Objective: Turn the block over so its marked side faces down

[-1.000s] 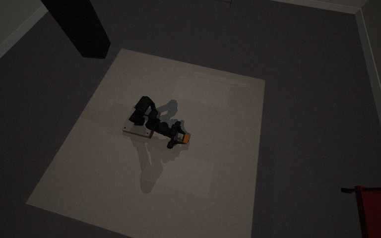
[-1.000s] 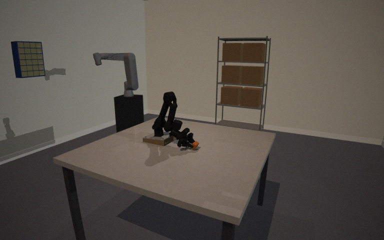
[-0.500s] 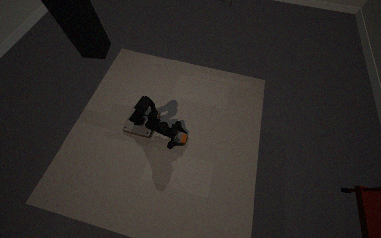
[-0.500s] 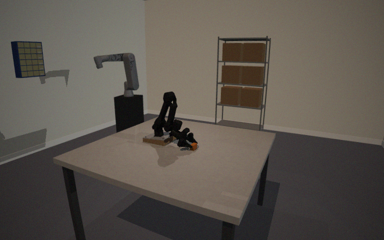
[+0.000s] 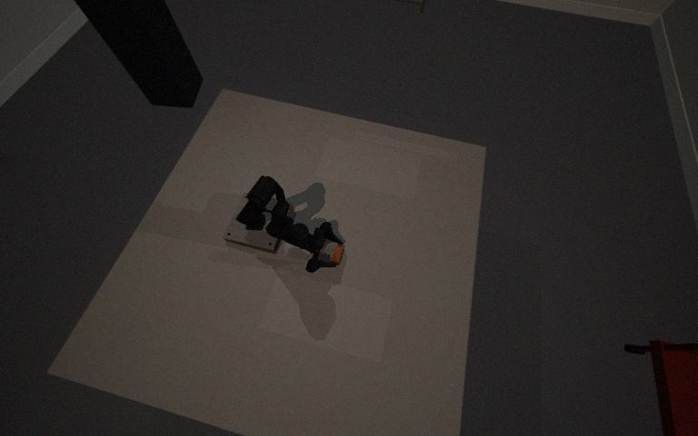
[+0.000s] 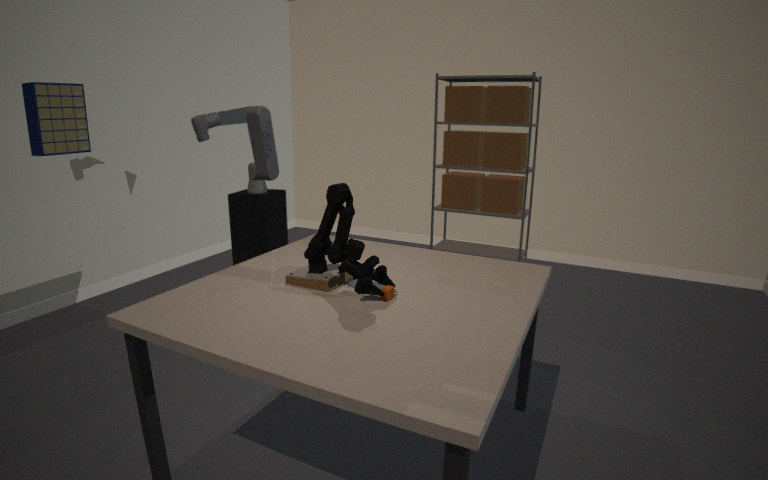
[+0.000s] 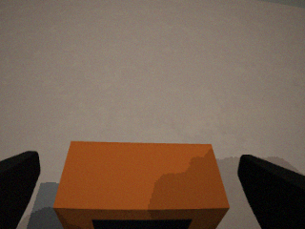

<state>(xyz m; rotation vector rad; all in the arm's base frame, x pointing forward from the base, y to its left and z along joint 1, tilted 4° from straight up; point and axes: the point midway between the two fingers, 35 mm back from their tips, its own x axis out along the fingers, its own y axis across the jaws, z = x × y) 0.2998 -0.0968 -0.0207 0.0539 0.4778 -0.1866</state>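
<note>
My gripper tip is now 20 mm past the orange block and 10 mm above it.
</note>
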